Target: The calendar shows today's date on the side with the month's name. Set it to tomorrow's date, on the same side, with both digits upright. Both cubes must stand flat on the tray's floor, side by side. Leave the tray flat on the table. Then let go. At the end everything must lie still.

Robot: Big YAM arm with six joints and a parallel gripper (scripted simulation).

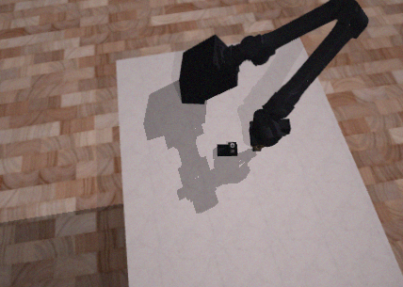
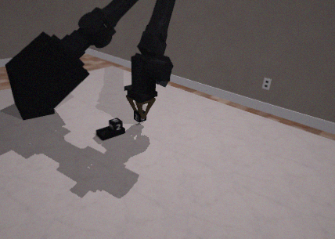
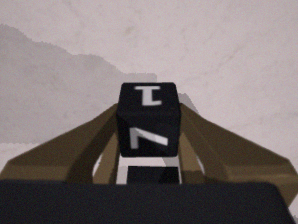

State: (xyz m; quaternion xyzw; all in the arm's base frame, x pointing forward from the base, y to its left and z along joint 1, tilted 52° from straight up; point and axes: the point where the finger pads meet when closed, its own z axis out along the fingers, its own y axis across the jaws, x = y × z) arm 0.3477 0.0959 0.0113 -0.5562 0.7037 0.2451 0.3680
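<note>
Now: hand 10 mm past the black tray, 120 mm to the left of it and 20 mm above it. Round my hand: black digit cube: right at my hand.
</note>
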